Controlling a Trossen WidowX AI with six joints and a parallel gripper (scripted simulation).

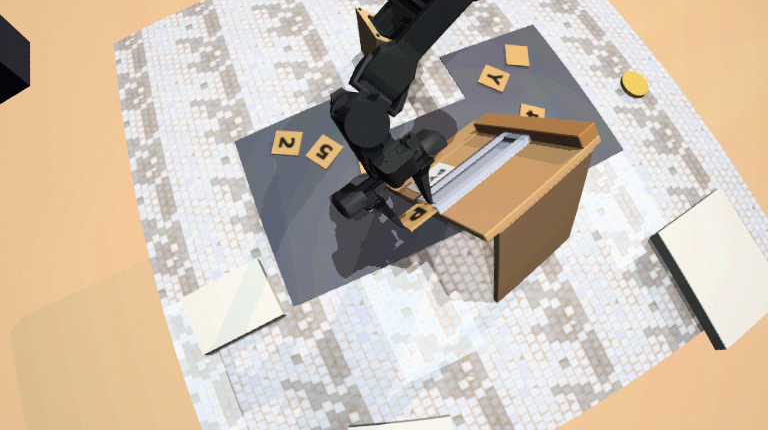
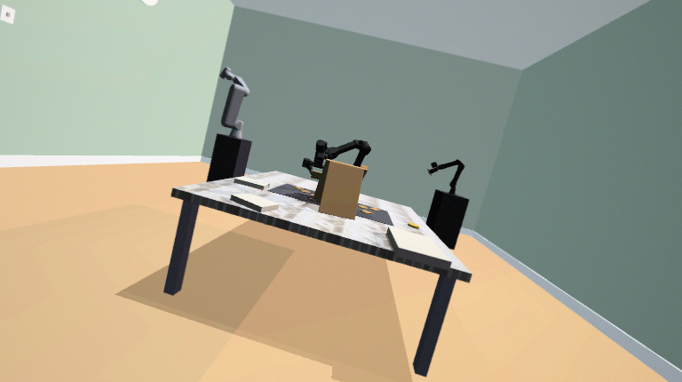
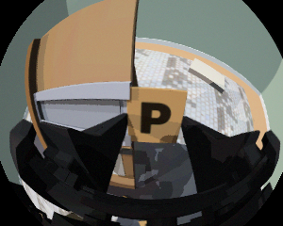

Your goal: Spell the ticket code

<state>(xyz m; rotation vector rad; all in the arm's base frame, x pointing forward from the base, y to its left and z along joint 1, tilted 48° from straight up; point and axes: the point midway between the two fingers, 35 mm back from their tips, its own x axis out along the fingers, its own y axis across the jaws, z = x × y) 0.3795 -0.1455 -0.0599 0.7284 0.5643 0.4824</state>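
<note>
Now: the white ticket 70 mm to the left of my gripper tip, 70 mm below it and 70 mm behind it. Round my gripper tip: L tile 190 mm behind, 160 mm below; P tile right at my gripper tip; dark mat 200 mm behind, 160 mm below, 130 mm to the left.
</note>
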